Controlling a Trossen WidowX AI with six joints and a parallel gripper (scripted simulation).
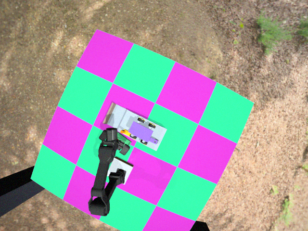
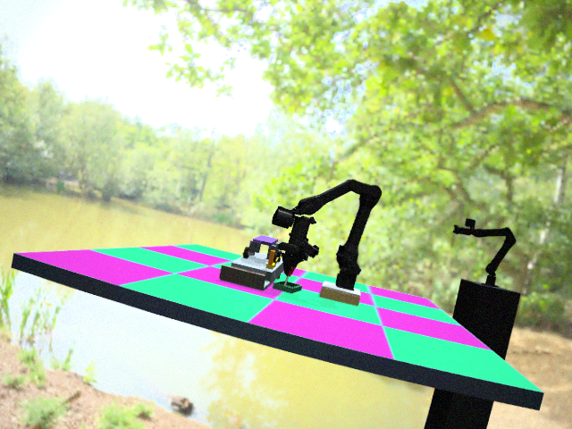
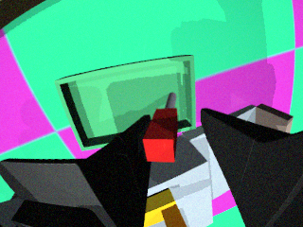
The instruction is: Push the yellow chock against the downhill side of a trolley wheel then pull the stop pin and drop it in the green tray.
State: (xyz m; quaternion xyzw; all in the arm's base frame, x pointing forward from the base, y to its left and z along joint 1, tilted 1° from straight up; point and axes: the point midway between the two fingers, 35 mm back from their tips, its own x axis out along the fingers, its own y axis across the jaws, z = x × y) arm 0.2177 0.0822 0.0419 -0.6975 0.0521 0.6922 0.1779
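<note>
Right now my gripper tip is 10 mm past the green tray, 30 mm to the left of it and 60 mm above it. Also, from my gripper tip: red-headed stop pin (10 mm below); yellow chock (60 mm ahead, 60 mm to the right, 30 mm above); grey ramp (110 mm ahead, 140 mm to the right, 10 mm below).
</note>
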